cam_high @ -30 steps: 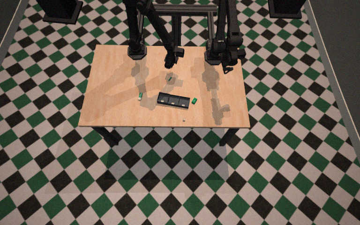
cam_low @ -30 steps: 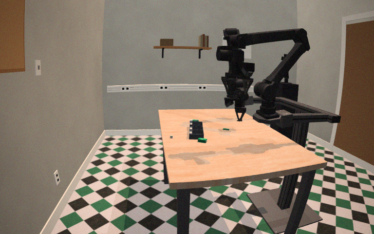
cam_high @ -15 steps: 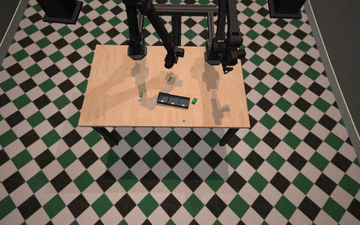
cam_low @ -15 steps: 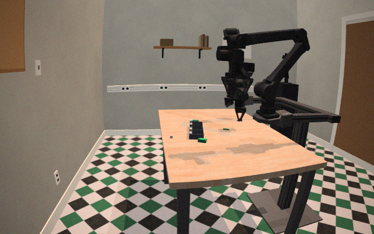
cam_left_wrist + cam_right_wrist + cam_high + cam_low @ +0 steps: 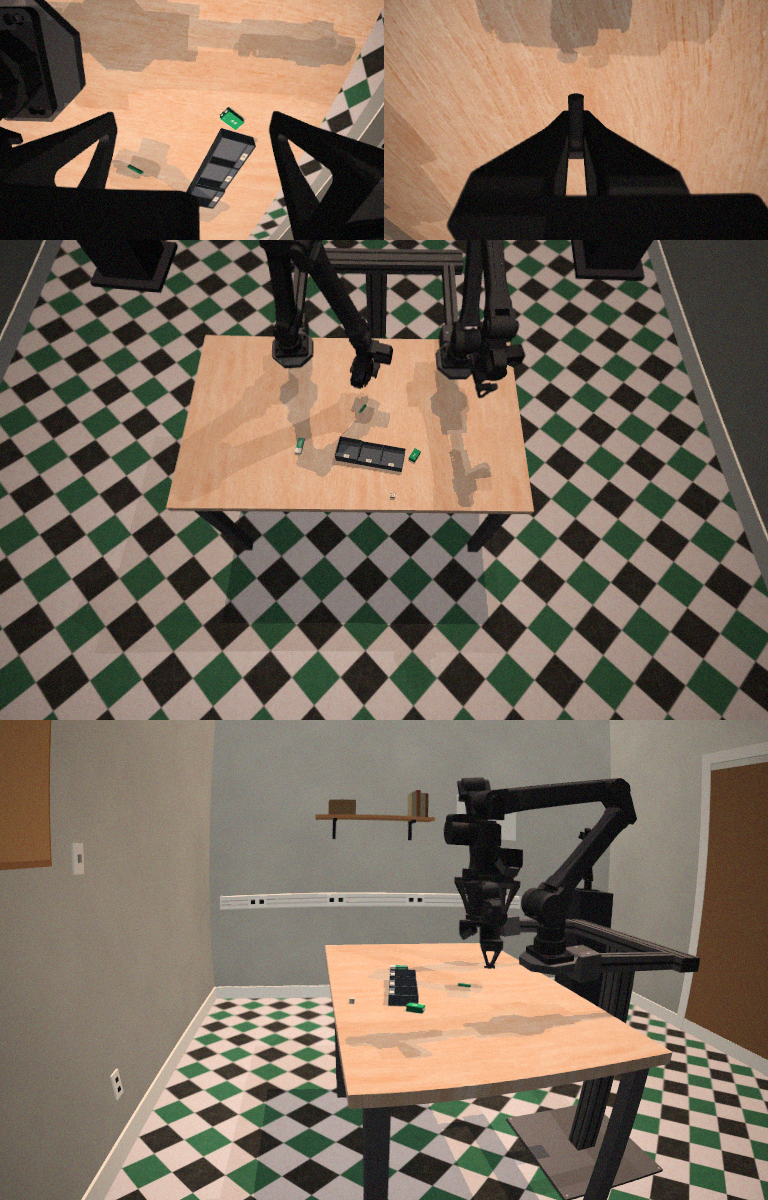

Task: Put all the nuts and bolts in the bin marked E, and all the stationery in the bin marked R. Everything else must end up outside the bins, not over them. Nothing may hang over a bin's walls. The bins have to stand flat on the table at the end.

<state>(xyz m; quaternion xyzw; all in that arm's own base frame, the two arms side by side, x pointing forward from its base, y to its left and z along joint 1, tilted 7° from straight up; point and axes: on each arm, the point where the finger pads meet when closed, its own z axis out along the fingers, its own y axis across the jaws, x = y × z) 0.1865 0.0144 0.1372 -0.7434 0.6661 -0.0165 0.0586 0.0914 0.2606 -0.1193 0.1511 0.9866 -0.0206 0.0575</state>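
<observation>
Now: right hand 80 mm short of the green cylinder, 10 mm to the left of it and 70 mm above it. Round my right hand: dark bin tray 290 mm ahead, 40 mm to the left, 50 mm below; then green 9 V battery 260 mm ahead, 210 mm to the left, 60 mm below; then bolt 10 mm behind.
</observation>
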